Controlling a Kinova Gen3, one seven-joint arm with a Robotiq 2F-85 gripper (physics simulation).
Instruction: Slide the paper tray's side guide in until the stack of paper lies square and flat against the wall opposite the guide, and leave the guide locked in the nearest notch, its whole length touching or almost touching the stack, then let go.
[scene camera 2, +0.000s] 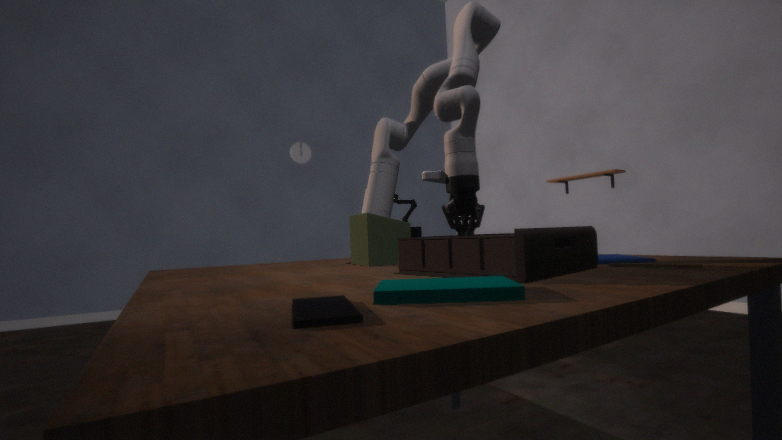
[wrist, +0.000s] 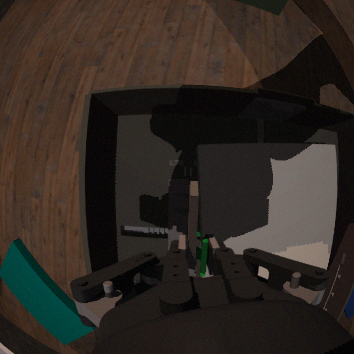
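Seen in the pictures: gripper, fingertip midpoint: (wrist: 195, 243); arm's base at its link origin: (scene camera 2: 376, 217).
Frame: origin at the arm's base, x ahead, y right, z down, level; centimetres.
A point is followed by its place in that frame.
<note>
The dark paper tray (scene camera 2: 464, 257) @(y 13.2, x 50.5, z 10.7 cm) (wrist: 101, 175) @(y 13.9, x 37.9, z 9.8 cm) stands on the table. In the wrist view the pale paper stack (wrist: 305, 192) @(y -7.4, x 37.6, z 10.8 cm) lies in its right part, its right edge close to the right wall, its left edge roughly parallel to the side guide. The side guide (wrist: 193, 212) @(y 5.3, x 39.7, z 7.0 cm) is a thin brown upright plate at the stack's left edge; any small gap is hard to judge. A bright green piece (wrist: 204, 257) @(y 4.0, x 43.1, z 6.7 cm) shows between the fingers. My gripper (scene camera 2: 465, 232) (wrist: 195, 243) @(y 4.5, x 43.1, z 9.4 cm) points down into the tray, shut on the side guide; the exact contact is partly hidden. The stack is hidden in the scene view.
A grey toothed strip (wrist: 147, 230) @(y 9.7, x 43.9, z 14.1 cm) lies on the tray floor left of the guide. A teal block (scene camera 2: 448, 291) @(y 33.6, x 66.8, z 13.5 cm) (wrist: 40, 295) @(y 28.0, x 59.8, z 13.1 cm) lies beside the tray, and a black block (scene camera 2: 325, 310) @(y 49.5, x 63.1, z 14.1 cm) is nearer the table edge. A green box (scene camera 2: 377, 240) @(y 3.6, x 5.7, z 7.3 cm) and a blue flat object (scene camera 2: 626, 258) @(y -35.8, x 60.2, z 14.1 cm) are farther back.
</note>
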